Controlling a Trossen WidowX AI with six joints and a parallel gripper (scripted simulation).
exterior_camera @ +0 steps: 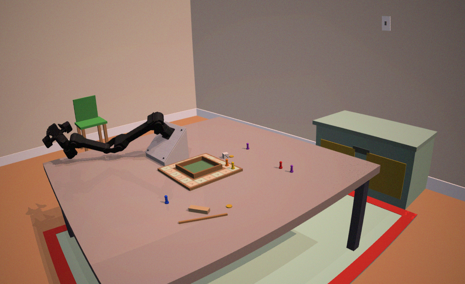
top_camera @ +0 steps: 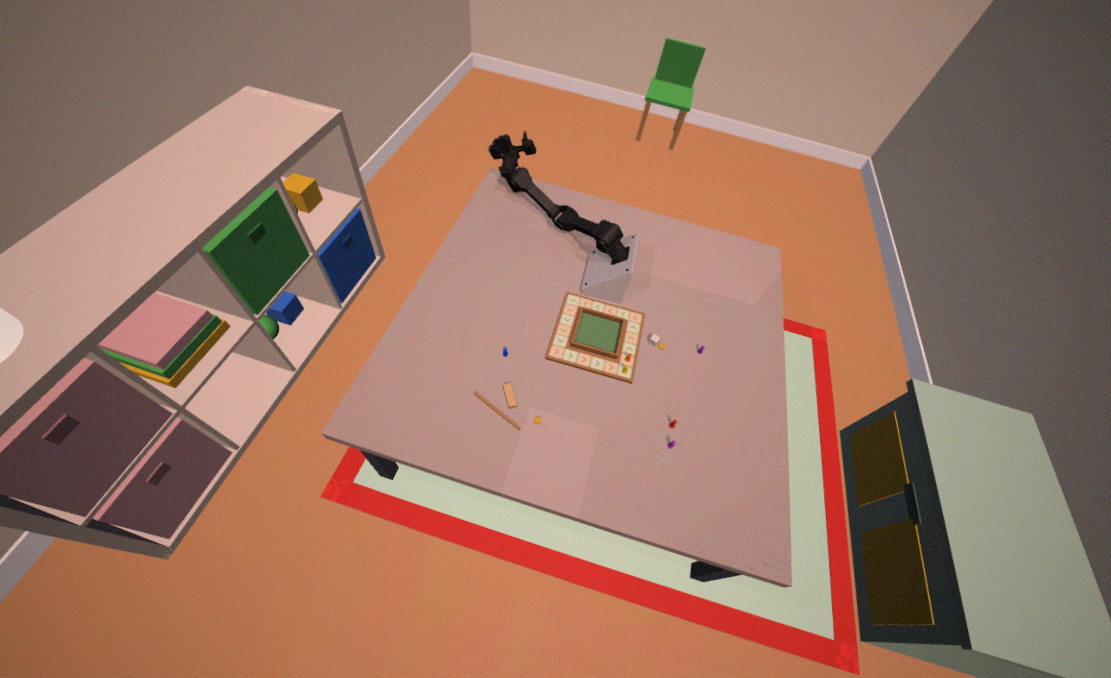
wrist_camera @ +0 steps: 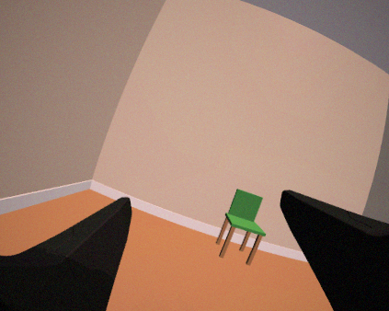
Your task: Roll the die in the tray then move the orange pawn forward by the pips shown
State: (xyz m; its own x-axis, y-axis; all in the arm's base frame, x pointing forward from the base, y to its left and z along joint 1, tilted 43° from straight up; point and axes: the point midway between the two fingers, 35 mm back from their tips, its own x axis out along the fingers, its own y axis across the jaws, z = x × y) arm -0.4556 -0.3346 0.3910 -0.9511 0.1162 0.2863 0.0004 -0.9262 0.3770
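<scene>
My gripper tip is 730 mm short of the white die, 690 mm to the right of it and 170 mm above it. Also, from my gripper tip: blue pawn (910 mm ahead, 220 mm to the left, 170 mm below); then yellow pawn (880 mm ahead, 600 mm to the left, 160 mm below); then orange pawn (830 mm ahead, 610 mm to the left, 160 mm below).
</scene>
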